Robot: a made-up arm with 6 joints.
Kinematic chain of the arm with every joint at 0, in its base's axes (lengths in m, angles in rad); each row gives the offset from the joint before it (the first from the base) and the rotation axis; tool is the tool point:
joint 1: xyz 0 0 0.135 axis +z
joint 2: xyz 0 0 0 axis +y
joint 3: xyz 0 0 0.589 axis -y
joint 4: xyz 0 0 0 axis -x
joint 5: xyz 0.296 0 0 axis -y
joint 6: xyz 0 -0.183 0 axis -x
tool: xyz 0 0 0
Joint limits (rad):
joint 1: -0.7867..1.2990
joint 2: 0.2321..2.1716
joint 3: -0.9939..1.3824
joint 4: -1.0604..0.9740
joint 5: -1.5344..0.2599
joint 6: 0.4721..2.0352
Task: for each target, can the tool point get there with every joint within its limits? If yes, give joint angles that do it. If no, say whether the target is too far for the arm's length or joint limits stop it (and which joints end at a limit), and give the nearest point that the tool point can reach.
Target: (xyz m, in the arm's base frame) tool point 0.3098 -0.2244 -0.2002
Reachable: yes | joints -0.1444 1.8209 -0.7854 0.2464 -0.2972 1.8576
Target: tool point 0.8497 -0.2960 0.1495
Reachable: yes | joints -0.1607 1.4275 0.8902 0.5481 -0.4520 1.4083
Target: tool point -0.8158 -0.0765 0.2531
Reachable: no: joint limits stop it (at a limit: joint 1, joint 2, joint 3) | nearest point -0.0098 -0.1542 0.3817 | short by 0.820 m
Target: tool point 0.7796 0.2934 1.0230
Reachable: no: too far | nearest point 0.5937 0.2234 0.8112 | short by 0.290 m
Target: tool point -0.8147 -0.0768 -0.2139
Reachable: no: joint limits stop it (at a limit: joint 1, joint 2) | nearest point 0.0045 -0.2637 -0.2026 | short by 0.840 m
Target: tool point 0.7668 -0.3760 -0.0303
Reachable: yes | joints -0.2920 1.5246 0.4954 0.7049 -0.4738 0.7555
